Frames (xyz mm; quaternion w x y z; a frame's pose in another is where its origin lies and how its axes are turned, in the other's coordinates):
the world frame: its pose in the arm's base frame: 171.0 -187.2 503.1 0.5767 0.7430 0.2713 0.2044
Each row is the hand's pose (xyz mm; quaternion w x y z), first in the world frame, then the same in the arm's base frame.
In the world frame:
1: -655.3 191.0 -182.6 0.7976 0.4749 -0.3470 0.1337
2: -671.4 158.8 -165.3 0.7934 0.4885 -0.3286 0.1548
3: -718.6 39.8 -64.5 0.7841 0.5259 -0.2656 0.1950
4: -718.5 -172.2 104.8 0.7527 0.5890 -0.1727 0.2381
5: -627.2 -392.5 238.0 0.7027 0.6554 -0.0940 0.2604
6: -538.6 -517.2 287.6 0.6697 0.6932 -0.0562 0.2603
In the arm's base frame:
1: -413.7 -505.5 739.9 0.1739 0.9737 0.0140 -0.1465
2: -420.8 -522.6 704.5 0.1521 0.9803 0.0106 -0.1252
3: -414.9 -605.7 564.4 0.0936 0.9931 0.0222 -0.0673
4: -345.9 -692.1 316.7 0.0054 -0.9988 -0.0481 -0.0031
5: -230.4 -691.8 69.2 0.1094 -0.9899 -0.0769 -0.0462
6: -152.5 -648.8 -64.8 0.1668 -0.9795 -0.0976 -0.0572

